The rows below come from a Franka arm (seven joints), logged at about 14 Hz.
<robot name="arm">
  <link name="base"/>
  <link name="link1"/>
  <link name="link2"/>
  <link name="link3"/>
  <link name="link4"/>
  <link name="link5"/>
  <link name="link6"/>
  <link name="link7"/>
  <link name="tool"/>
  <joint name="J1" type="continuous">
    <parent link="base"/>
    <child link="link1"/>
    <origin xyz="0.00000 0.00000 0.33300" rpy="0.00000 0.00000 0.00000"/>
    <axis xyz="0 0 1"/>
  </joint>
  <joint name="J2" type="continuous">
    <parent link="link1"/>
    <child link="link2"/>
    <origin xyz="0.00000 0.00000 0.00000" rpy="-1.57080 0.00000 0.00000"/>
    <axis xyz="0 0 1"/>
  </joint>
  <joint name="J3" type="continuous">
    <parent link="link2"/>
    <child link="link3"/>
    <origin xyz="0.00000 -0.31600 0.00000" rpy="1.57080 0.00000 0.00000"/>
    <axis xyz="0 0 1"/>
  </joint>
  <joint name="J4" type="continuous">
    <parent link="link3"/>
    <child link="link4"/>
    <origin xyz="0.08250 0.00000 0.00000" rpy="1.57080 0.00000 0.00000"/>
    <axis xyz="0 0 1"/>
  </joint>
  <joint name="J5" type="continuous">
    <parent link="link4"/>
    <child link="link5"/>
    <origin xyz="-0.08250 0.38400 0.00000" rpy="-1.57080 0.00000 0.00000"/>
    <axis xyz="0 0 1"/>
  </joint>
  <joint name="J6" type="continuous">
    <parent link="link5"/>
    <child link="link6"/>
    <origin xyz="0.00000 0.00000 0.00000" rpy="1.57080 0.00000 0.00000"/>
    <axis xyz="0 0 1"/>
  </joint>
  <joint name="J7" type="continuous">
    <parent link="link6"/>
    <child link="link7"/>
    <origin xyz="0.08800 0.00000 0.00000" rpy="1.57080 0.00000 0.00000"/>
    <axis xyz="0 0 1"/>
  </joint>
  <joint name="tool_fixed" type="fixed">
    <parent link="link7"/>
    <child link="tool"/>
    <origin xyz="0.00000 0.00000 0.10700" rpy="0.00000 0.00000 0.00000"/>
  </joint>
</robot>
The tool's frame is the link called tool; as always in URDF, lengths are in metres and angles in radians. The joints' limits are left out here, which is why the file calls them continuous.
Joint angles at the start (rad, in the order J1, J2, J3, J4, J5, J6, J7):
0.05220, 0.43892, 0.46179, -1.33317, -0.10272, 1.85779, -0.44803
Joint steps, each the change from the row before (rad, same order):
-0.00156, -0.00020, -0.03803, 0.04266, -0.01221, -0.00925, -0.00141
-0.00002, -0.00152, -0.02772, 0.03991, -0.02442, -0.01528, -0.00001
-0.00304, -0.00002, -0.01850, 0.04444, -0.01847, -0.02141, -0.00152
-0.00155, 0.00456, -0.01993, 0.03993, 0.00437, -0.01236, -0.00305
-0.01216, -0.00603, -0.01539, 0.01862, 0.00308, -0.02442, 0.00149
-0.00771, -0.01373, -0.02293, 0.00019, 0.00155, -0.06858, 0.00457
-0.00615, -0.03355, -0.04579, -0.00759, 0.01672, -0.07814, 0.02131
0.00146, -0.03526, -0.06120, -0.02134, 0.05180, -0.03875, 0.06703
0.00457, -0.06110, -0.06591, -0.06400, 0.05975, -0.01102, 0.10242
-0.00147, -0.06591, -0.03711, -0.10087, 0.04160, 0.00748, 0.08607
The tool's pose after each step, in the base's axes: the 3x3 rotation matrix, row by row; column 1 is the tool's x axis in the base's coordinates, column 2 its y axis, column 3 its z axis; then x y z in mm. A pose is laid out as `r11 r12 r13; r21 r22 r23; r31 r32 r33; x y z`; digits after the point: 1 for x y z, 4 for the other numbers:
0.6144 0.7809 0.1128; 0.7713 -0.6245 0.1224; 0.1660 0.0118 -0.9861; 647.8 255.1 529.1
0.6305 0.7616 0.1499; 0.7575 -0.6459 0.0951; 0.1692 0.0536 -0.9841; 656.2 236.6 545.4
0.6436 0.7439 0.1801; 0.7451 -0.6628 0.0751; 0.1752 0.0859 -0.9808; 662.1 220.4 563.3
0.6568 0.7268 0.2010; 0.7293 -0.6800 0.0755; 0.1915 0.0971 -0.9767; 667.8 206.8 576.9
0.6788 0.7058 0.2027; 0.7100 -0.7013 0.0642; 0.1874 0.1003 -0.9771; 669.9 189.2 586.2
0.7108 0.6864 0.1537; 0.6910 -0.7223 0.0296; 0.1314 0.0852 -0.9877; 665.7 170.5 586.8
0.7630 0.6383 0.1019; 0.6419 -0.7668 -0.0024; 0.0767 0.0673 -0.9948; 656.9 142.7 595.0
0.8361 0.5445 0.0672; 0.5453 -0.8382 0.0074; 0.0604 0.0304 -0.9977; 649.4 117.1 601.5
0.9110 0.4099 0.0449; 0.4089 -0.9121 0.0292; 0.0529 -0.0083 -0.9986; 636.0 92.8 607.8
0.9546 0.2976 0.0139; 0.2966 -0.9538 0.0477; 0.0274 -0.0414 -0.9988; 619.8 77.3 601.7

